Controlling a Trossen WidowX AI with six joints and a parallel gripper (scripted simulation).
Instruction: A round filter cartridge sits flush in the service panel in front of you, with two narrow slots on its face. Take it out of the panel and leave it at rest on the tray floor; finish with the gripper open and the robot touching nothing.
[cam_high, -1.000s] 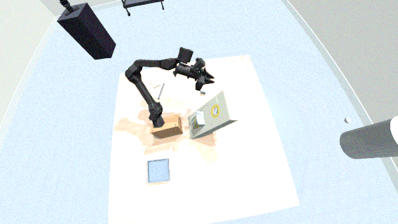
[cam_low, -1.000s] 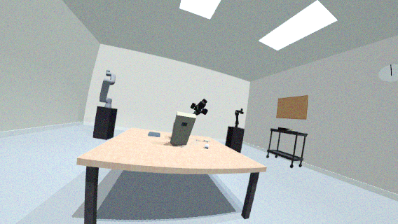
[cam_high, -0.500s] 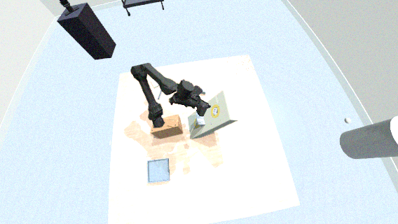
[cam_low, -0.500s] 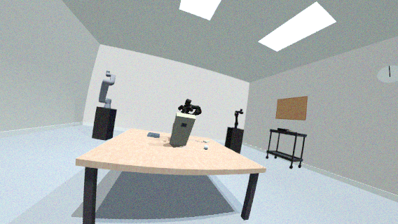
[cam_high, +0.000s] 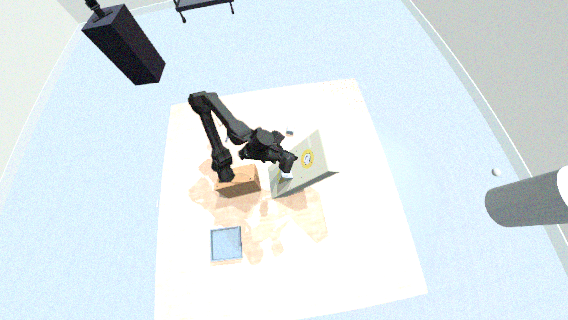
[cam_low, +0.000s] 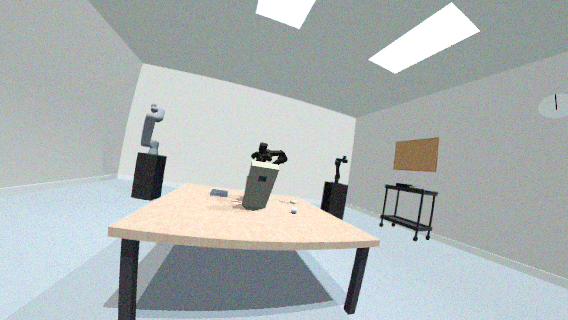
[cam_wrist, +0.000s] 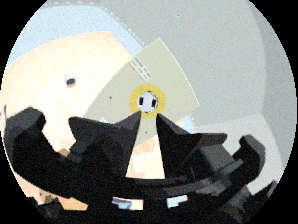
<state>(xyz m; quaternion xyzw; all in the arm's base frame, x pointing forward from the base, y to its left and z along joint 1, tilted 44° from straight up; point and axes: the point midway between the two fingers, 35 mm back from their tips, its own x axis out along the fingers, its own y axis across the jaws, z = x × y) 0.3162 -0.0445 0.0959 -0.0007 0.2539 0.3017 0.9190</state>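
Now: the round filter cartridge 6 cm ahead of my gripper tip, 1 cm to the left of it and 4 cm below it. Also, from my gripper tip: service panel: 2 cm ahead, 12 cm below; blue tray: 36 cm behind, 32 cm to the right, 29 cm below.
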